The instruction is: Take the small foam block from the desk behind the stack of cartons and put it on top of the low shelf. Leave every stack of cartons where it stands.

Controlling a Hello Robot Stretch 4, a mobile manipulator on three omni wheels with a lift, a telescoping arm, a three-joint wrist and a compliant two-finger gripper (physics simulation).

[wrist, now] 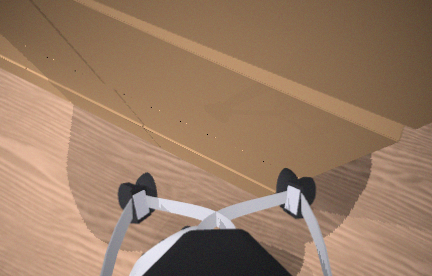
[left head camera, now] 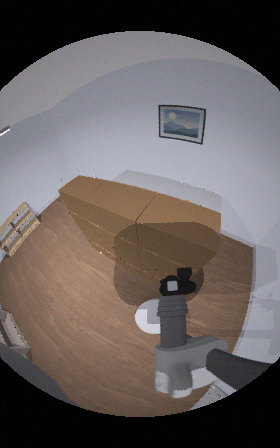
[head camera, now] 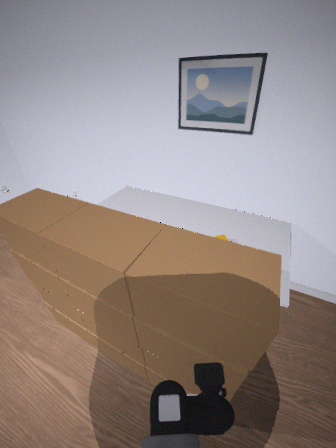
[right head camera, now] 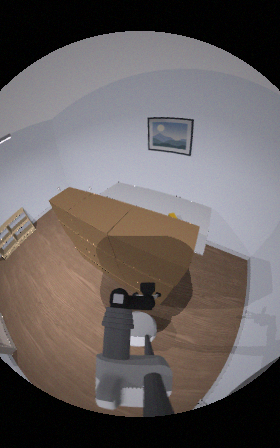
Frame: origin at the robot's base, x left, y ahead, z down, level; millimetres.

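Seen in the pictures: gripper, fingertip midpoint: [wrist: 216,186] [head camera: 197,392]; robot's base, origin of the base link: [left head camera: 153,315] [right head camera: 137,327].
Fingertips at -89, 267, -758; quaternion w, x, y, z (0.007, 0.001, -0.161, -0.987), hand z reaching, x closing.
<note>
Offsets run from my fingertips to a thing's top centre, as dx, dy, dz. Level surfaces: height alone.
A yellow block @(-280, +763, +20) [head camera: 222,237] [right head camera: 172,216] shows in small part over the cartons' far edge, on the white desk @(dz +65) [head camera: 190,212] [left head camera: 150,181] [right head camera: 150,194]; its lower part is hidden. The joined brown carton stacks @(+343, +487, -295) [head camera: 105,225] [left head camera: 117,200] [right head camera: 90,210] [wrist: 190,105] stand in front of the desk. My gripper [wrist: 216,186] is open, with nothing between the fingertips. In the wrist view it is over the floor beside the near lower edge of the cartons, on the near side, away from the block. I cannot tell which thing is the low shelf.
A slatted wooden piece [left head camera: 23,237] is at the far left. A pale box-like piece [left head camera: 12,335] is at the lower left. A round white thing [left head camera: 148,316] [right head camera: 143,327] is under the arm. A framed picture [head camera: 219,95] hangs on the wall behind the desk.
</note>
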